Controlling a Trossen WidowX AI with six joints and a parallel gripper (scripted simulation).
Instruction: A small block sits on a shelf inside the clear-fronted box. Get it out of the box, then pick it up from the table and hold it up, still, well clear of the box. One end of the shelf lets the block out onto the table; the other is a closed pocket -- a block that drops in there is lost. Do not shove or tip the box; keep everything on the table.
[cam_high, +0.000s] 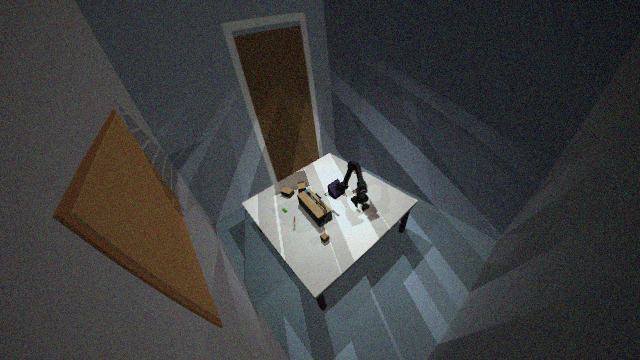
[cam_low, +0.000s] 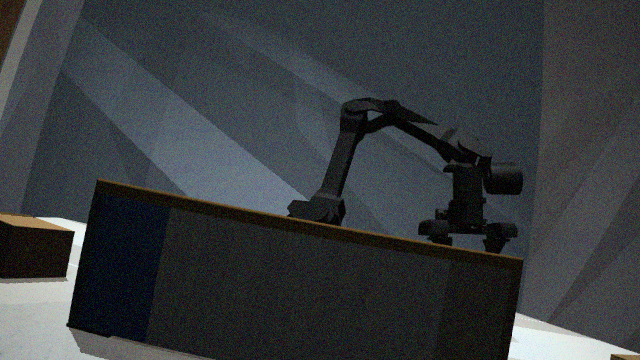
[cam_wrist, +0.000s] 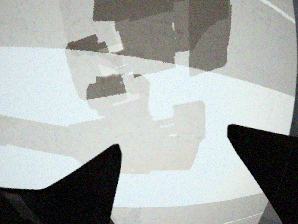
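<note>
The tan box is 32 cm to the right of my gripper tip, 26 cm ahead of it and 3 cm below it. Also, from my gripper tip: thin stick (53 cm ahead, 32 cm to the right, 9 cm below).
</note>
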